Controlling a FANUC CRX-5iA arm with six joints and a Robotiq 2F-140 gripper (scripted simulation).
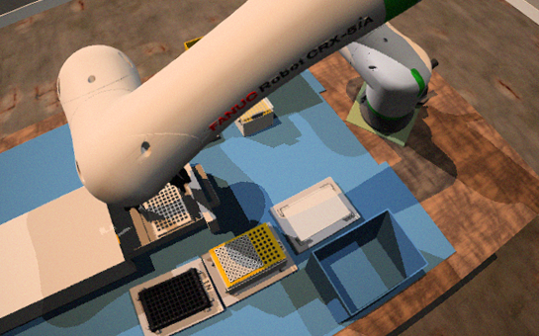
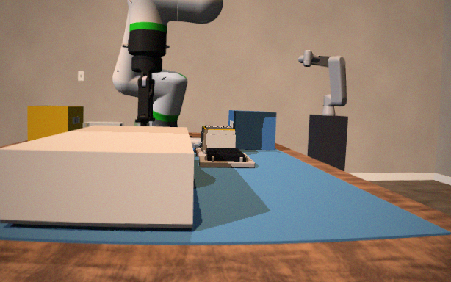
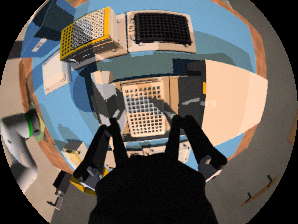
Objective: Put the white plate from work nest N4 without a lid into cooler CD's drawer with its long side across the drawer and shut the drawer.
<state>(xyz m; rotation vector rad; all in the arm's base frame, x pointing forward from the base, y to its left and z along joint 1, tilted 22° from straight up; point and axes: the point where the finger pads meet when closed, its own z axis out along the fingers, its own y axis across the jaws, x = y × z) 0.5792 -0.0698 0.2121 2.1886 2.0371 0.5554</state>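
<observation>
My hand is 4 cm short of the drawer and 2 cm above it. From my hand the other things lie so: white plate 2 cm below; then black plate 7 cm ahead, 19 cm to the left, 3 cm below; then yellow rack 11 cm behind, 19 cm to the left, 1 cm above.
</observation>
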